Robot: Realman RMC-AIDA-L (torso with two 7-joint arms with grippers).
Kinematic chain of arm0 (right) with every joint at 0, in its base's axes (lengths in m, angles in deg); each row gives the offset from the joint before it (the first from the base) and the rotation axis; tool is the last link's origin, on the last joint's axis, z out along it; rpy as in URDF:
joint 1: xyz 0 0 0.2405 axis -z
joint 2: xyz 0 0 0 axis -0.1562 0.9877 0
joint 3: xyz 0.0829 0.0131 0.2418 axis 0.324 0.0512 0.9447
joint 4: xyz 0 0 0 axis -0.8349 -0.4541 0.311
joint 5: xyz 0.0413 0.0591 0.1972 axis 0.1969 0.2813 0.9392
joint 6: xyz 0 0 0 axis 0.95 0.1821 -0.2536
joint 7: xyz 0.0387 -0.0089 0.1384 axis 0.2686 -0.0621 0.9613
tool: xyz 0 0 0 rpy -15.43 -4.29 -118.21
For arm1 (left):
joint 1: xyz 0 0 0.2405 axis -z
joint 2: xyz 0 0 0 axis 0.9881 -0.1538 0
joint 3: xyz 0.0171 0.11 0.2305 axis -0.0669 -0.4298 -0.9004
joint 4: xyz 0 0 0 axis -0.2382 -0.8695 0.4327
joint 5: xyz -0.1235 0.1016 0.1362 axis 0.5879 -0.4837 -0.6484
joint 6: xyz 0 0 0 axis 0.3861 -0.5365 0.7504
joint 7: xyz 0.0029 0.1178 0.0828 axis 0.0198 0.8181 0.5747
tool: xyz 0 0 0 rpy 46.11 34 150.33
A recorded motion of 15 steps. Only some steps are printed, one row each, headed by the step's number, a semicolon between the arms.
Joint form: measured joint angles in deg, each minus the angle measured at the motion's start. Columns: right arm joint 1, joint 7, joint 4, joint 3, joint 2, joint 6, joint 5; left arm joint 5, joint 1, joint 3, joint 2, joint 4, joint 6, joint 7.
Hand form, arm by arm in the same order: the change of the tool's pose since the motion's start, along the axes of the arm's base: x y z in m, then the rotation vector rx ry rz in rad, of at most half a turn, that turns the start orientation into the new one. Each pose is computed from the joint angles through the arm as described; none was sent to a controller.
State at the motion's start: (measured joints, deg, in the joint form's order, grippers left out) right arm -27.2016 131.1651 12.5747 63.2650 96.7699 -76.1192 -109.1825; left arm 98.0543 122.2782 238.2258 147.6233 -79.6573 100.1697 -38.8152
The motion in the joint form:
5: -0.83 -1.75 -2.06 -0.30 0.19 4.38 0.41; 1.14 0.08 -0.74 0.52 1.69 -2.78 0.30
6: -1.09 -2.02 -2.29 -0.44 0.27 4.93 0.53; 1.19 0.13 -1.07 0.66 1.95 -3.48 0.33
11: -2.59 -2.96 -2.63 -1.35 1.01 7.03 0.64; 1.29 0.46 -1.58 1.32 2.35 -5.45 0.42
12: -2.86 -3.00 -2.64 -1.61 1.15 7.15 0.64; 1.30 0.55 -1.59 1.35 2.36 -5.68 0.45
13: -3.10 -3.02 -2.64 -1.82 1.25 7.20 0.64; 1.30 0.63 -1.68 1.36 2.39 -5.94 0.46
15: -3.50 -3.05 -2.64 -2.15 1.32 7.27 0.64; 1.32 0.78 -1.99 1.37 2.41 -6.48 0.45
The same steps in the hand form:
5: 0.0019 0.0048 -0.0076 0.0088 -0.0337 -0.0261; -0.0013 0.0006 -0.0091 0.0098 -0.0060 0.0232
6: 0.0008 0.0064 -0.0090 0.0090 -0.0385 -0.0254; -0.0013 0.0009 -0.0113 0.0104 -0.0017 0.0269
11: -0.0084 0.0148 -0.0165 0.0028 -0.0646 -0.0101; 0.0004 0.0025 -0.0172 0.0177 0.0066 0.0355
12: -0.0108 0.0162 -0.0181 -0.0009 -0.0668 -0.0044; 0.0007 0.0031 -0.0172 0.0201 0.0082 0.0356
13: -0.0129 0.0175 -0.0193 -0.0040 -0.0682 0.0012; 0.0010 0.0037 -0.0173 0.0220 0.0109 0.0358
15: -0.0162 0.0199 -0.0204 -0.0079 -0.0717 0.0104; 0.0018 0.0050 -0.0173 0.0253 0.0175 0.0352

